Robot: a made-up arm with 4 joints. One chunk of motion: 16 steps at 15 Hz.
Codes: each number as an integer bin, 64 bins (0 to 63) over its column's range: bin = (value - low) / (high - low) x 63, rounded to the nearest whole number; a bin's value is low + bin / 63 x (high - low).
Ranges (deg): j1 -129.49..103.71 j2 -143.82..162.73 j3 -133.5..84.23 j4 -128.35..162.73
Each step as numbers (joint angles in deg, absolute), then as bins.
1 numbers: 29.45 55.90 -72.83 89.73
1 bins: 43 41 18 47
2 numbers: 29.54 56.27 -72.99 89.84
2 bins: 43 41 18 47
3 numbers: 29.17 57.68 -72.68 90.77
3 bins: 43 41 18 47
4 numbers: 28.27 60.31 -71.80 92.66
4 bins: 43 42 18 48
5 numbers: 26.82 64.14 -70.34 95.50
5 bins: 42 43 18 48
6 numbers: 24.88 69.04 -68.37 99.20
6 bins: 42 44 19 49
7 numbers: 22.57 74.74 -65.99 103.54
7 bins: 41 45 20 50
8 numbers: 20.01 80.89 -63.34 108.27
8 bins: 40 46 20 51
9 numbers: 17.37 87.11 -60.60 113.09
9 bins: 40 47 21 52
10 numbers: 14.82 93.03 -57.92 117.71
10 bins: 39 49 22 53
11 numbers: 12.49 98.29 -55.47 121.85
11 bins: 38 50 23 54
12 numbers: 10.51 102.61 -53.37 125.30
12 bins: 38 51 23 55
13 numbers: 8.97 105.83 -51.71 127.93
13 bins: 37 51 24 55
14 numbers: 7.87 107.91 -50.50 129.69
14 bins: 37 52 24 56
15 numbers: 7.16 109.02 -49.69 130.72
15 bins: 37 52 24 56
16 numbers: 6.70 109.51 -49.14 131.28
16 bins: 37 52 24 56
